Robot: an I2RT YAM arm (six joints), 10 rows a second.
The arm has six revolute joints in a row. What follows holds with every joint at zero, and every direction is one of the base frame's.
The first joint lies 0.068 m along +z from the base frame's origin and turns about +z.
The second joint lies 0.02 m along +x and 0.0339 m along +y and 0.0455 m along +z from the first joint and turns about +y.
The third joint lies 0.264 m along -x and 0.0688 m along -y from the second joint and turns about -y.
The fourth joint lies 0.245 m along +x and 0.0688 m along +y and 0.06 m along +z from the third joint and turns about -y.
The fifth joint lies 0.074 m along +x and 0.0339 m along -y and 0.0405 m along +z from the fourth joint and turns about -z.
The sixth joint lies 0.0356 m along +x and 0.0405 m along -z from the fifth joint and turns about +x.
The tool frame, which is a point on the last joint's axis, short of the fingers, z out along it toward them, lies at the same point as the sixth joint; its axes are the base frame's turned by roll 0, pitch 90 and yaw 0 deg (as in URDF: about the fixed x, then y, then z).
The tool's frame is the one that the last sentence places.
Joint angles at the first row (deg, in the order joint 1, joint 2, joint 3, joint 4, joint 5, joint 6):
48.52, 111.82, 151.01, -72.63, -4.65, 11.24
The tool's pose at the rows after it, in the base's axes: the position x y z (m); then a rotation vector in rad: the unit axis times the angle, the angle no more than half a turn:
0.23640 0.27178 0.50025 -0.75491 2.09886 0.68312
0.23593 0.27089 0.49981 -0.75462 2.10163 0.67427
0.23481 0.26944 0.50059 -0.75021 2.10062 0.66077
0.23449 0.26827 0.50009 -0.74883 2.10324 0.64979
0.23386 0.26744 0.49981 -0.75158 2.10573 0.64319
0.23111 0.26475 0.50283 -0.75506 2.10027 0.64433
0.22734 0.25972 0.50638 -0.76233 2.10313 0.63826
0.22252 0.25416 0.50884 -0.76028 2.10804 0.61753
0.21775 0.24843 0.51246 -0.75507 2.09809 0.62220
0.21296 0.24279 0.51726 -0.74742 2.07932 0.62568
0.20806 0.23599 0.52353 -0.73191 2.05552 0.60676
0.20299 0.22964 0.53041 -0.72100 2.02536 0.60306
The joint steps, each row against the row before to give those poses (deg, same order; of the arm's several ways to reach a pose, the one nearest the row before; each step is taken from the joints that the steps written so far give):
0.00, -0.58, -0.85, 0.53, -0.08, 0.27
-0.01, -0.39, -0.66, 0.04, 0.33, -0.13
0.05, -0.35, -0.24, -0.12, 0.70, -0.14
-0.04, -0.45, -0.78, 0.09, 0.41, -0.16
0.00, -0.27, -0.38, -0.13, 0.17, -0.18
0.04, -0.26, 0.59, -0.63, -0.05, -0.19
-0.09, -0.14, 1.35, -1.84, -0.05, -0.38
0.08, -1.08, -0.47, -1.05, 0.90, -0.22
-0.03, -1.82, -1.78, 0.60, 0.01, 0.05
0.00, -1.59, -1.17, 0.69, 0.23, -0.05
0.00, -1.19, -0.02, 0.09, 1.38, -0.40
0.00, -1.15, 0.09, 0.42, 0.69, -0.37

